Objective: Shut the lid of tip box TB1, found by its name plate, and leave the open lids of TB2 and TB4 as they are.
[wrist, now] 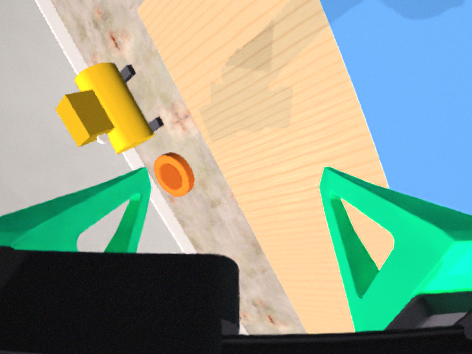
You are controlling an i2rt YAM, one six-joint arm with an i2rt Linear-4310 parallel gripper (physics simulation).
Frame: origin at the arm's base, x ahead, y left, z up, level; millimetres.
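Seen in the pictures: gripper, fingertip midpoint: (235,177).
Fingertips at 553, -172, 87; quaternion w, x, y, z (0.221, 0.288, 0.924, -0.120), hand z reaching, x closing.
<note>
A point is followed by its place in that frame, as x, y, z.
My gripper (235,177) @(553, -172, 87) is open, its two green fingers wide apart with nothing between them. It hangs above the edge of a light wooden surface and a strip of mottled stone-like table top. The tip boxes TB1, TB2 and TB4, their lids and their name plates cannot be made out in the wrist view.
A yellow cylinder with a block on its side (117,107) and two dark pegs lies at the left on the mottled table top (215,205). An orange disc (171,174) is near the left fingertip. The wooden surface (280,190) @(703, -45, -198) borders a blue area (410,100) @(462, -116, -195) at the right.
</note>
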